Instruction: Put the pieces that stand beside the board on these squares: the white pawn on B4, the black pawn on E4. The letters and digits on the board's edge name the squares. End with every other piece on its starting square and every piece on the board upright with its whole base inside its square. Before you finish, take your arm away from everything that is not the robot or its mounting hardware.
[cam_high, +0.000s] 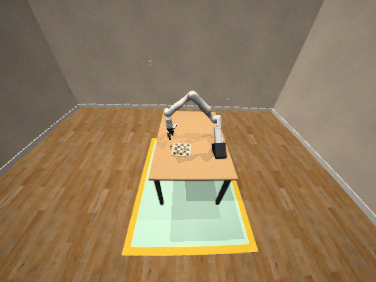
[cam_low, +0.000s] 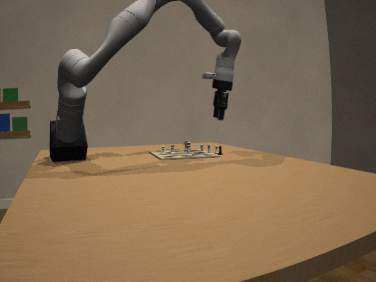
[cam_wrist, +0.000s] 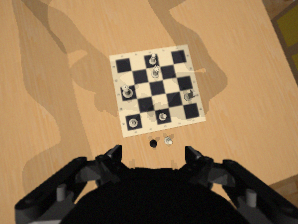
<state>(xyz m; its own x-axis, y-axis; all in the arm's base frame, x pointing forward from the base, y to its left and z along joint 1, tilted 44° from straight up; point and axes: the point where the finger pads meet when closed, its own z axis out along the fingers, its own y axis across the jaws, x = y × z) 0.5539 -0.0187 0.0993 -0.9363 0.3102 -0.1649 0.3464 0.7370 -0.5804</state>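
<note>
Now: hand 13 cm above the black pawn, 1 cm to the right of it and 1 cm short of it. Also, from my hand: chessboard (14 cm below, 12 cm behind, 7 cm to the left).
</note>
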